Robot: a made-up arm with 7 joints.
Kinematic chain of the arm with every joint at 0, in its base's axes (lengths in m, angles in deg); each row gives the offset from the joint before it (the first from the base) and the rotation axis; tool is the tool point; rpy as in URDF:
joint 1: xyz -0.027 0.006 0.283 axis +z
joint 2: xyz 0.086 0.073 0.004 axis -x
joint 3: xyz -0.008 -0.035 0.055 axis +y
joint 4: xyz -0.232 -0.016 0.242 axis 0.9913 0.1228 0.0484
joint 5: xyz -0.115 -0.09 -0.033 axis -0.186 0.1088 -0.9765
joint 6: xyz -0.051 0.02 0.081 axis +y
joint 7: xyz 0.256 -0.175 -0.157 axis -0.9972 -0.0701 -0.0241
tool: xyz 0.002 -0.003 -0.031 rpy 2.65 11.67 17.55
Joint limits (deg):
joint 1: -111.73..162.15
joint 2: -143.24..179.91
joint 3: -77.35..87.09
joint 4: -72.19..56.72
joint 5: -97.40..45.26
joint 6: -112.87..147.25
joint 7: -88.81..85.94
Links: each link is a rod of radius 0.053 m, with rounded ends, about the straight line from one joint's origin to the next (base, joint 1, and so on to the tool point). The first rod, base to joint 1, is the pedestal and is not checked.
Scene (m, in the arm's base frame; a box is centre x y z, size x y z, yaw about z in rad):
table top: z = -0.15
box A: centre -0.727 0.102 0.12 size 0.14 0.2 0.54 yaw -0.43
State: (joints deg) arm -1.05 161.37 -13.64 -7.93 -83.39 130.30 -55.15
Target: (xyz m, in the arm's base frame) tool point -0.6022 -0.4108 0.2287
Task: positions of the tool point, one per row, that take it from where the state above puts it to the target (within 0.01 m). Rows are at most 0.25 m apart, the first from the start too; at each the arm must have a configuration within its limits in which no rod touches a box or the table.
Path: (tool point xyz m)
1: -0.2840 0.4774 0.3946
2: -0.2770 0.3408 0.4497
3: -0.2358 0.2169 0.4720
4: -0.1799 0.1101 0.4687
5: -0.1241 0.0178 0.4516
6: -0.2249 0.0635 0.4766
7: -0.3669 0.0388 0.4817
8: -0.5049 -0.0650 0.4470
9: -0.5934 -0.2286 0.3619
10: -0.6021 -0.4109 0.2288

